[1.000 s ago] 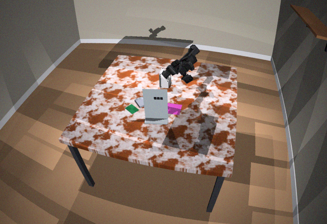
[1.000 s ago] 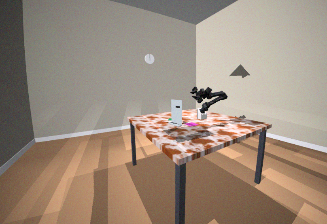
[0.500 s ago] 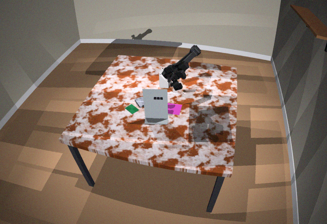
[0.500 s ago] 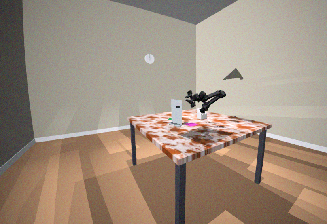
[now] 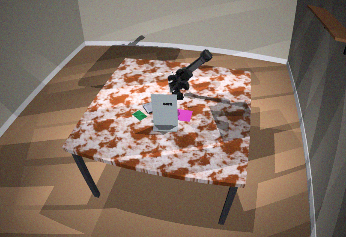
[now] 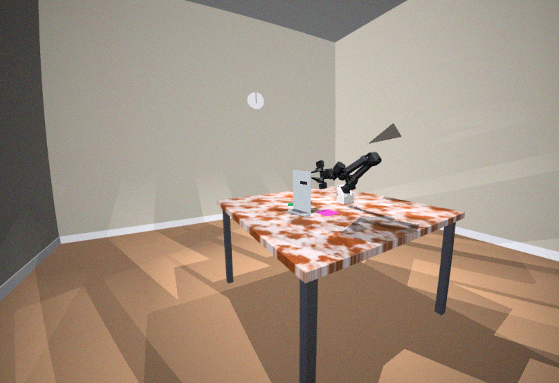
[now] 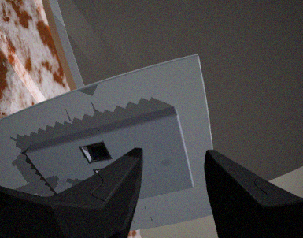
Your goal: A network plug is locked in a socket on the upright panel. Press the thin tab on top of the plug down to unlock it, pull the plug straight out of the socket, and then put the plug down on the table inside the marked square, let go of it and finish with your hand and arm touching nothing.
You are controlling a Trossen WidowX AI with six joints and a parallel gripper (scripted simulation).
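The network plug lies 50 mm below my gripper tip, 40 mm to the right of it and 30 mm ahead of it. Also, from my gripper tip: magenta square (250 mm below, 100 mm behind, 50 mm to the left); upright panel (130 mm below, 50 mm ahead, 30 mm to the right).
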